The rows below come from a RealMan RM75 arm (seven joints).
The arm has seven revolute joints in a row. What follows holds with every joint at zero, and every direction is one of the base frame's. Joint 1 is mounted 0.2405 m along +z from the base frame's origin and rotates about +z. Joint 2 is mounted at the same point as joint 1 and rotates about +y. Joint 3 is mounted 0.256 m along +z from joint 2 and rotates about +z. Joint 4 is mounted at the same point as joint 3 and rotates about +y. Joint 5 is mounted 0.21 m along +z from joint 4 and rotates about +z. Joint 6 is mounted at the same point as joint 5 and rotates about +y. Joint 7 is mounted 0.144 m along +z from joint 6 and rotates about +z. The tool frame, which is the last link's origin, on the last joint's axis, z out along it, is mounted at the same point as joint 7; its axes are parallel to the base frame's.
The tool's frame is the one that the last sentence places.
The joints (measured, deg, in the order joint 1, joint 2, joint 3, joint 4, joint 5, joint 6, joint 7), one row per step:
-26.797, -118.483, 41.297, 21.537, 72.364, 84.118, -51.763
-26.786, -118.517, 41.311, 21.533, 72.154, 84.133, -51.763
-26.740, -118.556, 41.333, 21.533, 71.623, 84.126, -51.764
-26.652, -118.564, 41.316, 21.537, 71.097, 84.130, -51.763
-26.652, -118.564, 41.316, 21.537, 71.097, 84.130, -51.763
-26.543, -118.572, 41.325, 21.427, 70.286, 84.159, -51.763
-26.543, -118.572, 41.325, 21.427, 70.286, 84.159, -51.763
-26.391, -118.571, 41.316, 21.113, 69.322, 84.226, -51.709
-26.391, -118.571, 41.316, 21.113, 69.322, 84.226, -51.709
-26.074, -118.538, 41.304, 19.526, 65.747, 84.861, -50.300
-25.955, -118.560, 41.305, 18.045, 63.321, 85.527, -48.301
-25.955, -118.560, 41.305, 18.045, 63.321, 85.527, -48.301
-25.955, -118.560, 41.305, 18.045, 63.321, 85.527, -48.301
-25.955, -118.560, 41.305, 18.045, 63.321, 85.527, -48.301
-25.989, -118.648, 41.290, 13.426, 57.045, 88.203, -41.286
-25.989, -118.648, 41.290, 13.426, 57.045, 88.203, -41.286
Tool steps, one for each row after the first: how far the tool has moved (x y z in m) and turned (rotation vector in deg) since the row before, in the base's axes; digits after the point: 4 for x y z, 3 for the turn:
0.0001, 0.0000, 0.0002, 0.125, -0.168, 0.035
0.0000, 0.0002, 0.0009, 0.357, -0.366, 0.150
-0.0004, 0.0001, 0.0012, 0.401, -0.351, 0.196
0.0000, 0.0000, 0.0000, 0.000, 0.000, 0.000
-0.0006, -0.0001, 0.0015, 0.520, -0.592, 0.306
0.0000, 0.0000, 0.0000, 0.000, 0.000, 0.000
-0.0012, -0.0005, 0.0013, 0.559, -0.766, 0.459
0.0000, 0.0000, 0.0000, 0.000, 0.000, 0.000
-0.0035, -0.0020, 0.0038, 2.561, -2.179, 1.064
-0.0021, -0.0021, 0.0012, 2.128, -0.915, 0.509
0.0000, 0.0000, 0.0000, 0.000, 0.000, 0.000
0.0000, 0.0000, 0.0000, 0.000, 0.000, 0.000
0.0000, 0.0000, 0.0000, 0.000, 0.000, 0.000
-0.0041, -0.0069, 0.0012, 6.419, -1.237, 0.902
0.0000, 0.0000, 0.0000, 0.000, 0.000, 0.000

